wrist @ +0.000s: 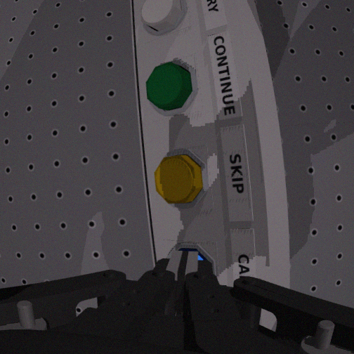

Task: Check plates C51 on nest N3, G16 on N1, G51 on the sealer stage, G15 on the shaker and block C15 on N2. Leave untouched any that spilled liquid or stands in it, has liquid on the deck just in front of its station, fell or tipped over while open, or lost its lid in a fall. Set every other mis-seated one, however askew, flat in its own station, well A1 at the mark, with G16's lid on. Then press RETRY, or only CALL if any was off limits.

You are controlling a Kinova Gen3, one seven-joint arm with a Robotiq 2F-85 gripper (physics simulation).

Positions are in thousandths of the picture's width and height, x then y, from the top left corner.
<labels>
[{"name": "my gripper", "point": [524, 756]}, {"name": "green continue button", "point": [476, 244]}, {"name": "yellow skip button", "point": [504, 507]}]
</labels>
